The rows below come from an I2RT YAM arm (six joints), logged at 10 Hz.
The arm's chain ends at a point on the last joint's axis. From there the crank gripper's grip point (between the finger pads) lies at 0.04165 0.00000 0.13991 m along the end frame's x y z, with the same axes.
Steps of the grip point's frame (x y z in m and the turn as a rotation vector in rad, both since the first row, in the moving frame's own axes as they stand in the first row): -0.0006, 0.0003, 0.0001, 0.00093, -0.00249, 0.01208; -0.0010, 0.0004, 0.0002, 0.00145, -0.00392, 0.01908; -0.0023, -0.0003, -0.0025, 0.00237, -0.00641, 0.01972; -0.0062, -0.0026, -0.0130, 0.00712, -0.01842, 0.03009; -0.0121, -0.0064, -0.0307, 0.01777, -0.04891, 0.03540; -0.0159, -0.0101, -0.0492, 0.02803, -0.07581, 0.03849; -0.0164, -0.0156, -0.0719, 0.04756, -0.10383, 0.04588; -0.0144, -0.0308, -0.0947, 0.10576, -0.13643, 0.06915
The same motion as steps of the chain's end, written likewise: -0.0002, -0.0001, 0.0000, 0.00093, -0.00249, 0.01208; -0.0004, -0.0002, 0.0000, 0.00145, -0.00392, 0.01908; -0.0014, -0.0008, -0.0028, 0.00237, -0.00641, 0.01972; -0.0036, -0.0028, -0.0137, 0.00712, -0.01842, 0.03009; -0.0052, -0.0052, -0.0326, 0.01777, -0.04891, 0.03540; -0.0052, -0.0075, -0.0519, 0.02803, -0.07581, 0.03849; -0.0018, -0.0104, -0.0753, 0.04756, -0.10383, 0.04588; 0.0046, -0.0180, -0.0984, 0.10576, -0.13643, 0.06915
